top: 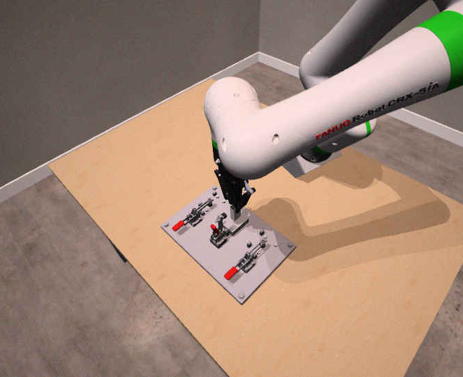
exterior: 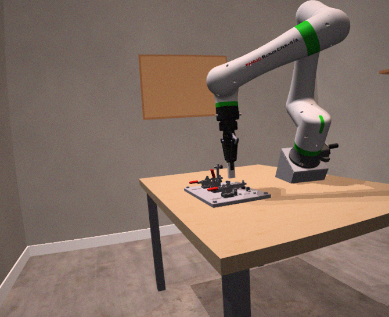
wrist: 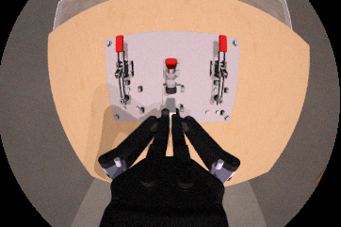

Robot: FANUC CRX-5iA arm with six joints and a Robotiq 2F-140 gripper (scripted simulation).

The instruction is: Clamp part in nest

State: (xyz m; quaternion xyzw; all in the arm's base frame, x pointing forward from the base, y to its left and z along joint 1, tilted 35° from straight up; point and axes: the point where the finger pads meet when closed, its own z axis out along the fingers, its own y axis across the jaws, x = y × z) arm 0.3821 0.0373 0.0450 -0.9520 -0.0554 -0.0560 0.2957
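Right now the grey part is 6 cm below my hand. Round my hand: grey fixture plate 9 cm below, 4 cm ahead, 1 cm to the left; clamp 12 cm to the left, 6 cm ahead, 5 cm below.
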